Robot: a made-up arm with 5 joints.
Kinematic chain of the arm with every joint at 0, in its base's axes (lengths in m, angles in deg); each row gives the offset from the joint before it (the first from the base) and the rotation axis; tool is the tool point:
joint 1: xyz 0 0 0.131 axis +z
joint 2: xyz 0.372 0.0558 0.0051 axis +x
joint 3: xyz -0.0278 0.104 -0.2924 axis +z
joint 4: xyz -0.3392 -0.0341 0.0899 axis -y
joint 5: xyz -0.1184 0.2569 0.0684 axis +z
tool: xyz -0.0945 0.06 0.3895
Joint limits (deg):
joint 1: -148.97..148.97
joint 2: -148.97..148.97
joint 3: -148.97..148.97
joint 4: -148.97..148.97
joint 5: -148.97..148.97
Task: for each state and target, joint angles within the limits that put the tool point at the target. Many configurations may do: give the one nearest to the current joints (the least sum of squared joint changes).
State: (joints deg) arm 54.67 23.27 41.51 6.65 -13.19
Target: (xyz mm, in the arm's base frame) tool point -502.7 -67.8 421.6
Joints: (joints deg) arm 54.92 20.47 1.12 20.82 -15.54
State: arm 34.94 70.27 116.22 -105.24 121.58
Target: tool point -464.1 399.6 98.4
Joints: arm 71.66 76.63 112.24 -143.41 127.40
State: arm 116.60 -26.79 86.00 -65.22 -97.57
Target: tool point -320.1 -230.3 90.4
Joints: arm 141.86 -12.40 57.84 -67.61 -90.81
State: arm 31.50 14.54 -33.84 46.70 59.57
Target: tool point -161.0 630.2 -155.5
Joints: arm -12.36 -30.39 -26.97 40.14 70.35
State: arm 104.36 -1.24 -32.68 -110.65 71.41
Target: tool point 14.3 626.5 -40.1
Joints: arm 69.13 2.37 -37.38 -113.73 53.01
